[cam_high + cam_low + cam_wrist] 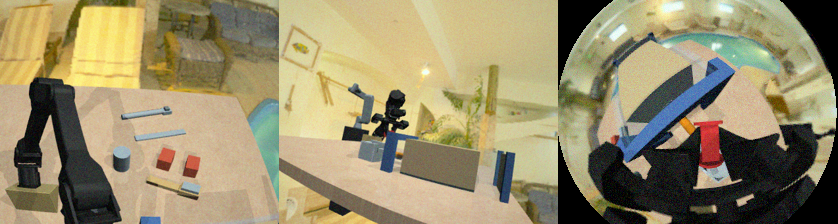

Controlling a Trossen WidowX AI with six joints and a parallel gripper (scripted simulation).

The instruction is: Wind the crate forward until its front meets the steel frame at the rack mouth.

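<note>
Now: gripper tip 50 mm short of the blue frame, 30 mm to the right of it and 30 mm above it. Also, from my gripper tip: winch handle 50 mm behind, 20 mm to the left, 30 mm below; then grey winch 120 mm behind, 30 mm to the left, 100 mm below; then red spool-shaped piece 10 mm behind, 10 mm to the left.
</note>
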